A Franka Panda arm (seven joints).
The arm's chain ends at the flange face. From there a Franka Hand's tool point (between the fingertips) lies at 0.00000 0.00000 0.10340 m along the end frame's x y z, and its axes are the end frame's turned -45 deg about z.
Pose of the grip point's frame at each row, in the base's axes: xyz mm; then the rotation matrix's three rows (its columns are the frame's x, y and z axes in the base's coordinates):
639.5 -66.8 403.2; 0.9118 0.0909 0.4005; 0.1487 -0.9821 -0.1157; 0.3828 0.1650 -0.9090
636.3 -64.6 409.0; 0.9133 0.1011 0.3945; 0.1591 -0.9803 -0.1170; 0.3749 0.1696 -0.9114
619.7 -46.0 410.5; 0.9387 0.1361 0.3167; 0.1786 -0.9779 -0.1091; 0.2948 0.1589 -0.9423
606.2 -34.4 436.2; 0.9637 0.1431 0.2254; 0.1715 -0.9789 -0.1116; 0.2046 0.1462 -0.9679
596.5 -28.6 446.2; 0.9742 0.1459 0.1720; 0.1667 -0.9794 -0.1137; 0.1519 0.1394 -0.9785
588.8 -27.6 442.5; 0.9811 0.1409 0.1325; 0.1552 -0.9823 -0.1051; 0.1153 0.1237 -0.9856
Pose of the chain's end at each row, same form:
598.1 -54.8 497.2; 0.7090 -0.5805 0.4005; -0.5893 -0.7996 -0.1157; 0.3874 -0.1540 -0.9090
595.5 -52.5 503.2; 0.7173 -0.5743 0.3945; -0.5807 -0.8057 -0.1170; 0.3850 -0.1452 -0.9114
587.0 -34.7 507.9; 0.7600 -0.5675 0.3167; -0.5652 -0.8178 -0.1091; 0.3208 -0.0961 -0.9423
582.9 -22.9 536.3; 0.7826 -0.5803 0.2254; -0.5709 -0.8135 -0.1116; 0.2481 -0.0413 -0.9679
578.7 -16.8 547.4; 0.7920 -0.5857 0.1720; -0.5747 -0.8104 -0.1137; 0.2060 -0.0088 -0.9785
575.1 -16.7 544.4; 0.7934 -0.5941 0.1325; -0.5848 -0.8043 -0.1051; 0.1690 0.0059 -0.9856

